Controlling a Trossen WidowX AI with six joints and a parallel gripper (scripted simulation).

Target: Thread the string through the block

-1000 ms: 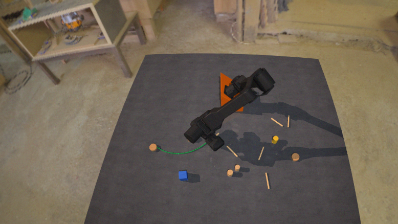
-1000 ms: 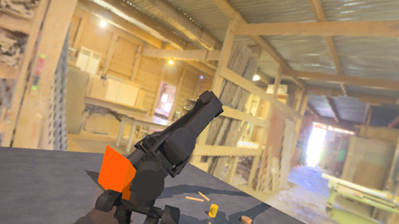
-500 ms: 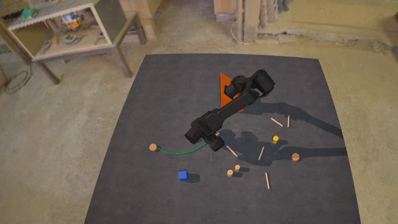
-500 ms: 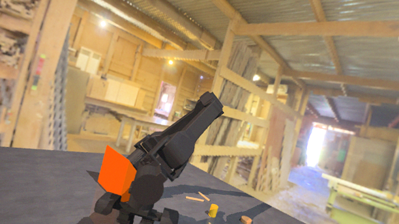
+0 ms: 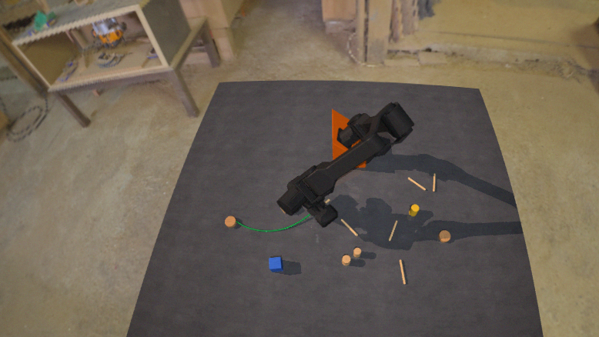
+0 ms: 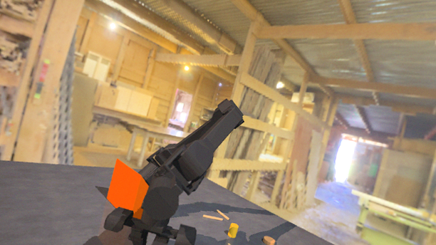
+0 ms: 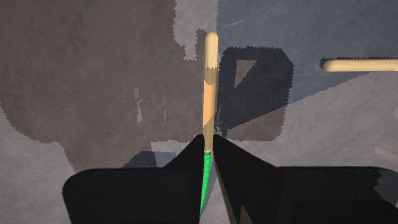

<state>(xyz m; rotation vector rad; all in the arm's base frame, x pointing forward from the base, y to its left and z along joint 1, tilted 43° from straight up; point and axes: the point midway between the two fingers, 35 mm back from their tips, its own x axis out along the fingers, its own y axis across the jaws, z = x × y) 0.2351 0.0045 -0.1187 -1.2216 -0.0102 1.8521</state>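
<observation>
Right now the wooden block is 10 cm to the right of my gripper tip and 1 cm above it. From my gripper tip the other things lie so: blue cube: 20 cm ahead, 8 cm to the right, 1 cm above; thin wooden stick: 1 cm to the left, 1 cm behind; round wooden button: 28 cm to the right, 8 cm ahead.
</observation>
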